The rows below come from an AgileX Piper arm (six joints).
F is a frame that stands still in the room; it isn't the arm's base.
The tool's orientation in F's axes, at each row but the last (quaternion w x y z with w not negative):
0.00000 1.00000 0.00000 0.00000
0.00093 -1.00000 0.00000 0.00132
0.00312 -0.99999 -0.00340 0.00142
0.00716 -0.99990 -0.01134 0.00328
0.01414 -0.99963 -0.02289 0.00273
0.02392 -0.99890 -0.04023 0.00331
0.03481 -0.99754 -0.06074 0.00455
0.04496 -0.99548 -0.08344 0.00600
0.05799 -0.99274 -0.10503 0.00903
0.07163 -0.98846 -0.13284 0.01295
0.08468 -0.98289 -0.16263 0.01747
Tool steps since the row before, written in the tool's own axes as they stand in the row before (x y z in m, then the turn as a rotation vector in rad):
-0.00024 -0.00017 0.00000 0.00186 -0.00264 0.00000
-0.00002 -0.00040 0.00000 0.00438 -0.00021 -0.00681
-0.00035 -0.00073 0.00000 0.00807 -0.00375 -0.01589
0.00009 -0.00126 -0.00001 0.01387 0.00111 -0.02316
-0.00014 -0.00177 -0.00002 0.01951 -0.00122 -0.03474
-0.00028 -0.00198 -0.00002 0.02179 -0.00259 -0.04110
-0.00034 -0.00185 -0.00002 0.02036 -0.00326 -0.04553
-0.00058 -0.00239 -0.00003 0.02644 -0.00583 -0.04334
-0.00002 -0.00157 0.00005 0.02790 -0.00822 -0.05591
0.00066 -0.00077 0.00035 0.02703 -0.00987 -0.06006
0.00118 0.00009 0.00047 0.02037 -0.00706 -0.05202
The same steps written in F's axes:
-0.00024 0.00017 0.00000 0.00186 0.00264 0.00000
-0.00002 0.00040 0.00000 0.00440 0.00020 0.00680
-0.00035 0.00073 0.00001 0.00809 0.00371 0.01589
0.00006 0.00126 0.00003 0.01405 -0.00112 0.02305
-0.00022 0.00176 0.00007 0.01965 0.00113 0.03467
-0.00044 0.00195 0.00012 0.02186 0.00238 0.04107
-0.00056 0.00179 0.00015 0.02042 0.00256 0.04555
-0.00097 0.00225 0.00025 0.02595 0.00630 0.04357
-0.00035 0.00153 0.00013 0.02726 0.00750 0.05633
0.00042 0.00096 -0.00024 0.02617 0.00827 0.06068
0.00112 0.00037 -0.00049 0.02026 0.00479 0.05232

